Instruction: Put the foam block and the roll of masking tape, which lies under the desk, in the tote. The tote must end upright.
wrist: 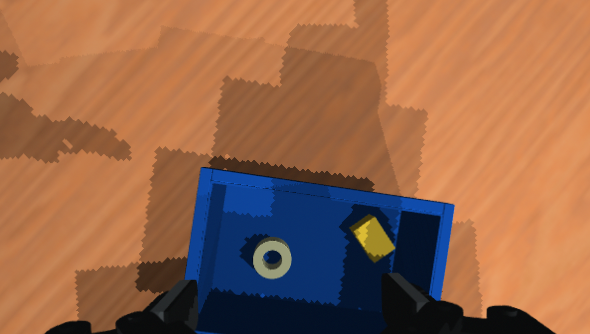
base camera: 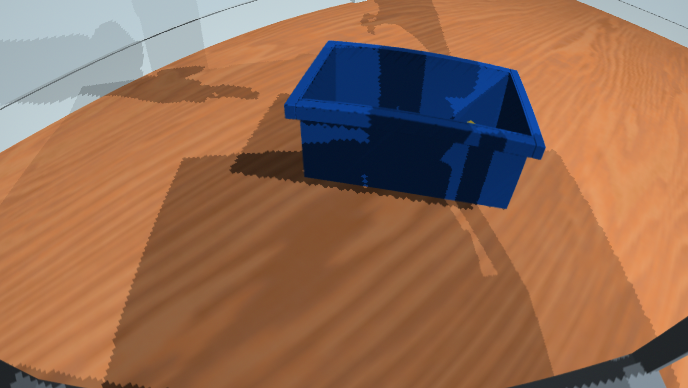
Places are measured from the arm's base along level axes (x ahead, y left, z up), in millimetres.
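Where they show: gripper, fingertip midpoint: (wrist: 290, 297).
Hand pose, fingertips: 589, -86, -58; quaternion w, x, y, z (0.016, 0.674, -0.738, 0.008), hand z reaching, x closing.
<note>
Things, the pixels of their centre, and the offset from my fingertips, as dx, dy, dz. Level surfaces: height alone.
- blue tote, body centre: (base camera: 418, 117) (wrist: 312, 258) -65, -37, -278
- masking tape, body centre: (wrist: 272, 257) -68, +18, -321
- yellow foam block, body centre: (base camera: 473, 140) (wrist: 371, 237) -59, -132, -321
- wooden floor, its level: dz -338
The blue tote (base camera: 415, 155) (wrist: 330, 188) stands upright on the wooden floor. In the wrist view the roll of masking tape (wrist: 261, 260), a pale ring, is inside the tote, left of its middle; its shadow shows beside it. The yellow foam block (wrist: 376, 240) (base camera: 470, 122) is inside the tote near its right end; a small bit of it shows over the rim in the base camera view. My gripper (wrist: 290, 297) is open and empty above the tote, its fingers wide apart. The gripper does not show in the base camera view.
The wooden floor (base camera: 250, 280) (wrist: 510, 125) surrounds the tote, with shadows of the arm and other things on it. A pale wall (base camera: 60, 60) stands at the back left. Dark parts of the base show at the lower corners of the base camera view.
</note>
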